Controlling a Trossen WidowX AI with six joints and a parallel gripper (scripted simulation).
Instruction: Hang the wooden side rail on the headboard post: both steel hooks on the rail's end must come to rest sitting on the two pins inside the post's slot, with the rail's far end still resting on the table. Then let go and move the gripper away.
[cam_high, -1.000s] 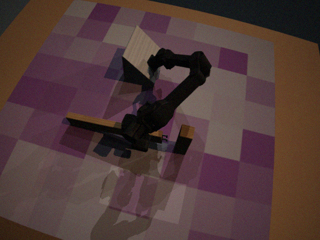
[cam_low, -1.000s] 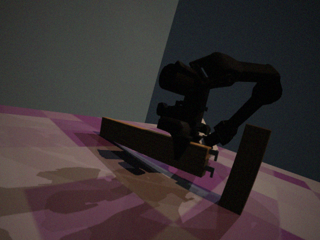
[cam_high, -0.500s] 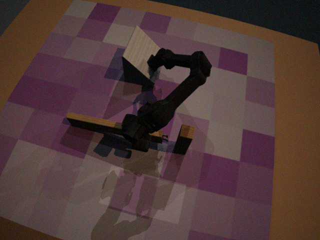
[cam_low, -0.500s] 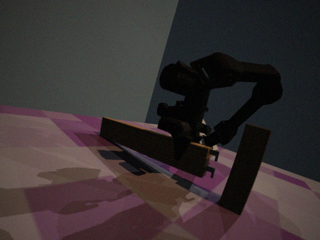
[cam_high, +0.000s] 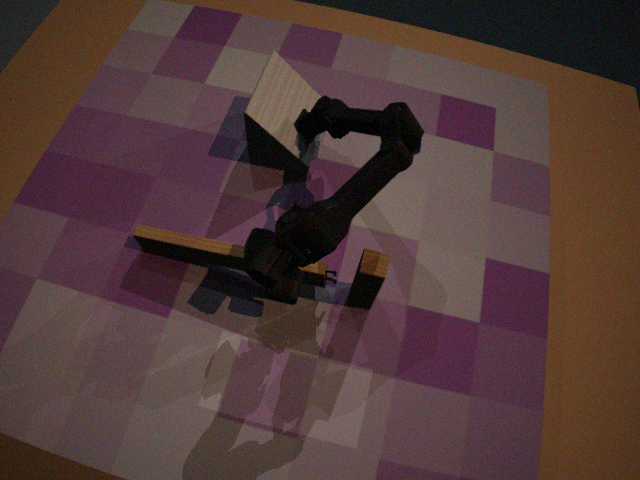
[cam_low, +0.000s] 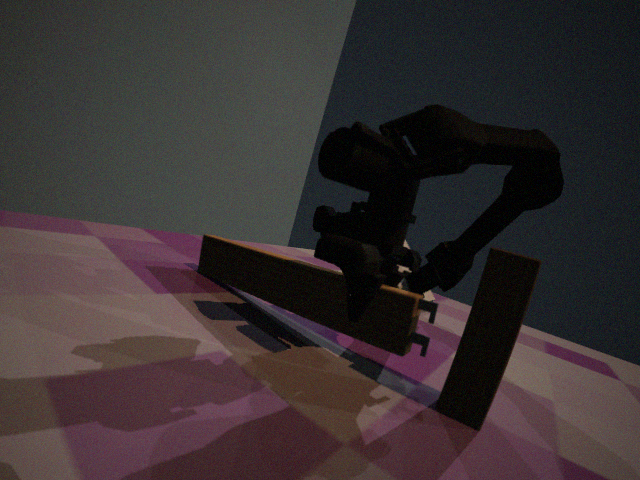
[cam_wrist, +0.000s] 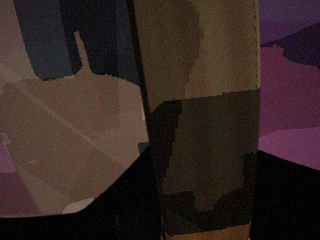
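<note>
Now: the headboard post 150 mm to the left of my gripper tip, 40 mm above it and 20 mm behind it.
</note>
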